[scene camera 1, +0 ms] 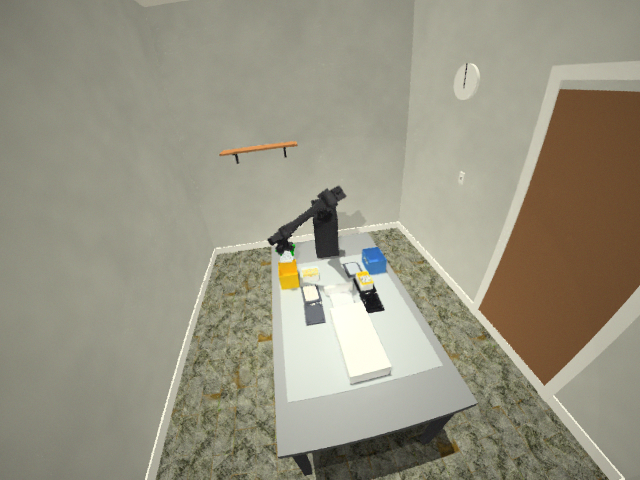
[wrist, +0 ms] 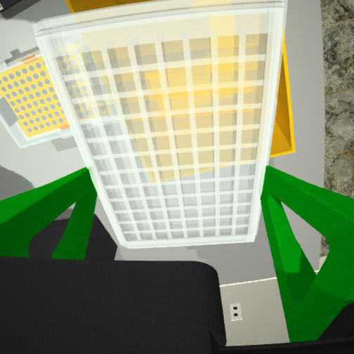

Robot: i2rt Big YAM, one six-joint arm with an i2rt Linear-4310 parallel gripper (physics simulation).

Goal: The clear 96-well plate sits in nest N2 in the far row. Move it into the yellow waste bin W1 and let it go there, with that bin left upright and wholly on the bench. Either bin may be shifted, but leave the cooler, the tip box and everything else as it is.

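Frame: origin at the arm's base, x ahead, y right, z down, level; centimetres.
Seen in the pictures: gripper, fingertip midpoint: (scene camera 1: 287, 255).
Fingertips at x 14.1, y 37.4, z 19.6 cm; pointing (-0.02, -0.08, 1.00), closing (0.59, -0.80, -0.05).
Offsets run from my fingertips to a thing's top centre. "pt": to the spot under its first point. Level surfaces: height alone.
The clear 96-well plate @(dz -1.2, dx +0.9, dy +0.6 cm) (scene camera 1: 286, 256) (wrist: 175, 120) is off the bench, held at its long sides by my green-fingered gripper (scene camera 1: 285, 250) (wrist: 178, 176). The yellow waste bin @(dz +9.1, dx +1.2, dy +1.8 cm) (scene camera 1: 288, 277) (wrist: 285, 132) stands upright near the bench's left edge in the scene view. In the wrist view the plate's far part overlaps the bin, which shows through the clear wells; the near part of the plate reaches past the bin's near edge, over grey bench. In the scene view the plate appears just above and behind the bin's rim. Their exact height gap cannot be told.
A white box with a yellow perforated top @(pt dz +14.5, dx +9.9, dy -11.8 cm) (scene camera 1: 310, 273) (wrist: 33, 96) stands beside the bin. Dark nests @(pt dz +19.9, dx +40.7, dy +1.2 cm) (scene camera 1: 314, 314) @(dz +18.5, dx +51.0, dy -35.2 cm) (scene camera 1: 373, 302), a blue box @(dz +9.1, dx +22.2, dy -59.7 cm) (scene camera 1: 373, 260) and a long white block (scene camera 1: 359, 341) are on the bench @(dz +21.4 cm) (scene camera 1: 356, 413).
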